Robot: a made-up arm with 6 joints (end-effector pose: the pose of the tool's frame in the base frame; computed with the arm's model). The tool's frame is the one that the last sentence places. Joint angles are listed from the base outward.
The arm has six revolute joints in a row. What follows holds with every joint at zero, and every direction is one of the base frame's. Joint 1 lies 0.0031 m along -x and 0.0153 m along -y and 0.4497 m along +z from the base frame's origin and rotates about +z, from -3.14 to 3.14 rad. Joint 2 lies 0.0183 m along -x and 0.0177 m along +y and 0.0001 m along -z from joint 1 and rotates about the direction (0, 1, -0.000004), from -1.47 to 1.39 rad. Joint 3 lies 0.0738 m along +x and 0.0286 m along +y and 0.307 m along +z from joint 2 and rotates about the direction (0, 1, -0.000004), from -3.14 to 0.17 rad. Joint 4 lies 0.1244 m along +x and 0.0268 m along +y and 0.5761 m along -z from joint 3 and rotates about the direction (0, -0.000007, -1), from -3.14 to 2.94 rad. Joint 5 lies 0.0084 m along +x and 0.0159 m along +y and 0.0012 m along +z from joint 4 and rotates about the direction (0, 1, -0.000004), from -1.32 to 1.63 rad. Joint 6 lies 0.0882 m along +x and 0.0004 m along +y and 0.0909 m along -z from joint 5 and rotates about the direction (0, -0.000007, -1), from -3.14 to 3.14 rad. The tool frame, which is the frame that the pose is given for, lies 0.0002 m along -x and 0.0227 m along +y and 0.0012 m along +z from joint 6; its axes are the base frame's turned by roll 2.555, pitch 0.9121 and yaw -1.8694 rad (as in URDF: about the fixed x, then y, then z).
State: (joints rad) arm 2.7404 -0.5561 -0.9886 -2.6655 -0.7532 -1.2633
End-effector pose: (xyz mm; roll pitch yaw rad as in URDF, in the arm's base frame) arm -484.1 72.7 742.5 1.2246 0.7115 -2.2610
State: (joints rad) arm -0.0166 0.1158 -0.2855 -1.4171 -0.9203 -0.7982
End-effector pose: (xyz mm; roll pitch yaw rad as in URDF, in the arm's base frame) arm 297.3 179.6 201.0 -3.0496 0.1319 0.7892
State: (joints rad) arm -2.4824 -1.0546 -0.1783 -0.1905 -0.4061 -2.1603
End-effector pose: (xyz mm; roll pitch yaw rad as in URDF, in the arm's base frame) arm -276.9 -350.0 673.0 1.9578 -0.6348 -2.0553
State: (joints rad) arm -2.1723 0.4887 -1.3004 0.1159 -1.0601 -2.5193
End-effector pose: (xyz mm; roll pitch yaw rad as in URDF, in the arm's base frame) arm -387.7 -675.7 484.2 1.7196 -0.8131 -1.7834
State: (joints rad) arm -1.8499 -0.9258 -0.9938 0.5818 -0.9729 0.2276
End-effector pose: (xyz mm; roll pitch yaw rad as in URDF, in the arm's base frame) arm -30.5 -223.7 1123.3 -0.4569 -0.3501 -2.7008
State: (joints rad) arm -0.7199 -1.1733 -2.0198 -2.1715 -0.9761 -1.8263
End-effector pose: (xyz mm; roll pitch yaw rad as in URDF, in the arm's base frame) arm -156.9 340.5 1203.5 -0.5941 0.0355 0.2745
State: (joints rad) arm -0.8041 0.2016 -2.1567 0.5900 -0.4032 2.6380
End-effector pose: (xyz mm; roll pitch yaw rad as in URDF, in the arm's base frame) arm 410.2 -451.4 1185.0 0.8519 -0.8494 -0.1741
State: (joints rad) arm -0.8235 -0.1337 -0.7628 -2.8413 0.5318 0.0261
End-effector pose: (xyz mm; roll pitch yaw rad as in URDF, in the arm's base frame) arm 443.3 -427.2 387.3 1.5347 -0.1964 -0.4193
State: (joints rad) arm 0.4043 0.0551 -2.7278 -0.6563 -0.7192 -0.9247
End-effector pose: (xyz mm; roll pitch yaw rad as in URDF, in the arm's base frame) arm 79.1 204.8 1375.0 0.0867 -0.8328 -2.8709
